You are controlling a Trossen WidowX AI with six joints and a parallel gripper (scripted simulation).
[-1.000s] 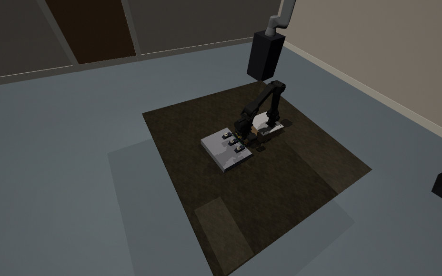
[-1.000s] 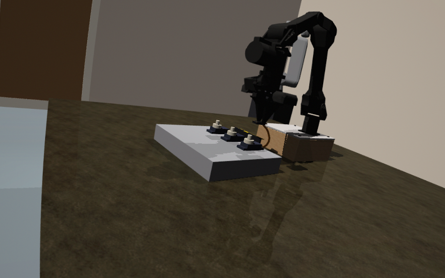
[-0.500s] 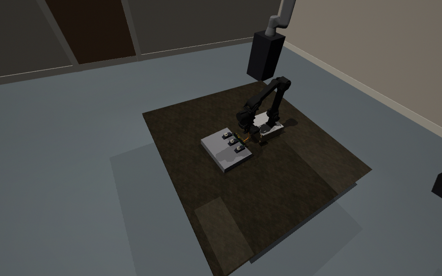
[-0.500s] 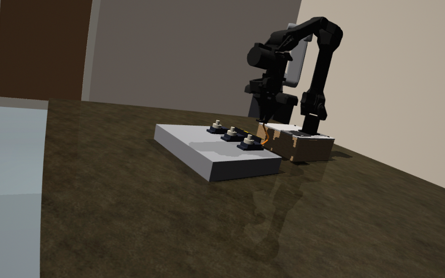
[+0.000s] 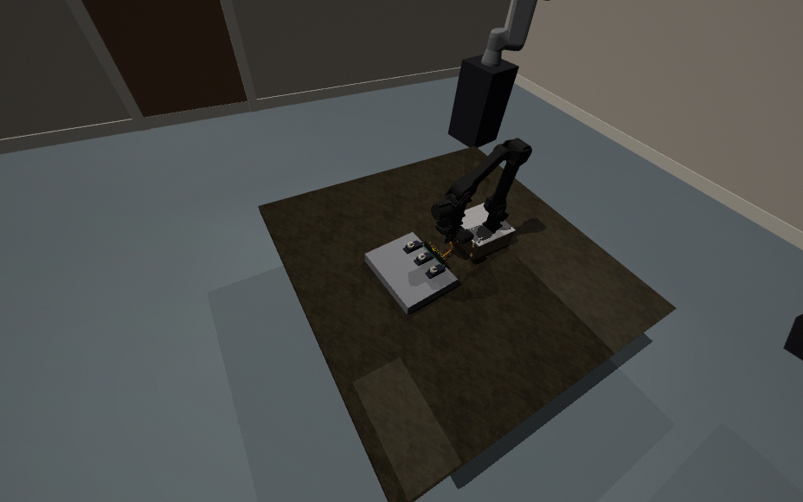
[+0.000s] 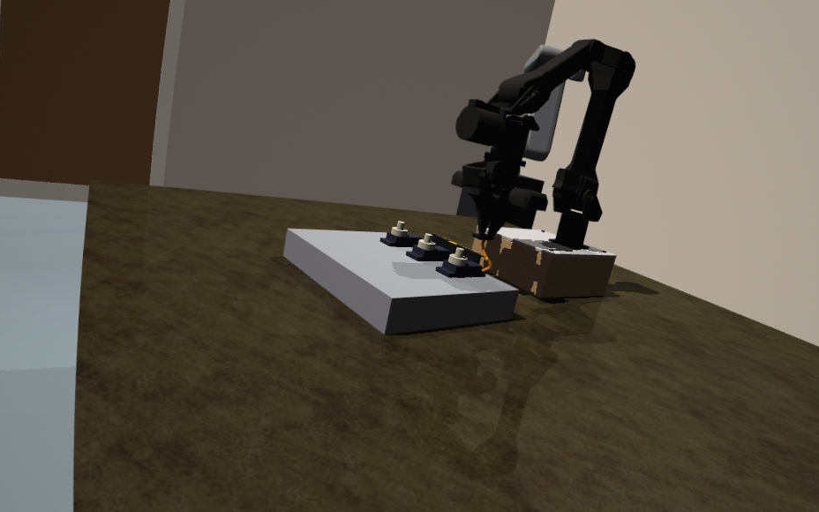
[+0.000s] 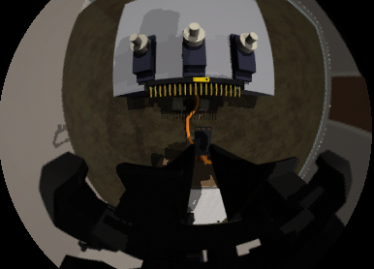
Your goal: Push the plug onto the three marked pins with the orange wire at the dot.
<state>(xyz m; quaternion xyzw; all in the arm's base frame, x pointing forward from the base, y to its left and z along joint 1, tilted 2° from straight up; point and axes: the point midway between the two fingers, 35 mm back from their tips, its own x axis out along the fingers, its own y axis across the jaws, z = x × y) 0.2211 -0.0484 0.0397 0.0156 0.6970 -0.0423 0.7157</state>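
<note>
Right now the yellow-green band is 80 mm ahead of my gripper tip, 10 mm to the right of it and 10 mm below it. The rest, counted from my gripper tip: grey holder slab 240 mm ahead, 10 mm to the right, 60 mm below.
</note>
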